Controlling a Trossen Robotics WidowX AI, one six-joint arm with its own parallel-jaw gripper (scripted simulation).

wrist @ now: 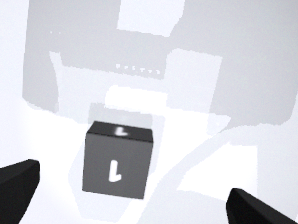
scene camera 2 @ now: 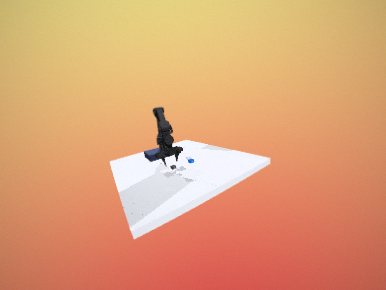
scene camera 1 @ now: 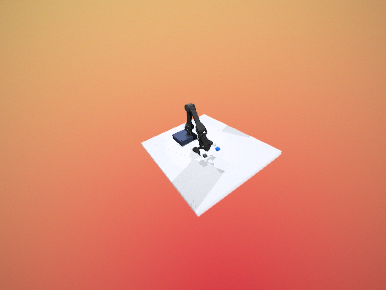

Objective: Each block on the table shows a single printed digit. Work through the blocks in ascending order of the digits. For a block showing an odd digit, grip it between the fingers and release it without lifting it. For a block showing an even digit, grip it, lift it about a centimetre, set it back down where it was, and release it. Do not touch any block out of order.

The gripper is open, holding nothing. Also in view: a dark block.
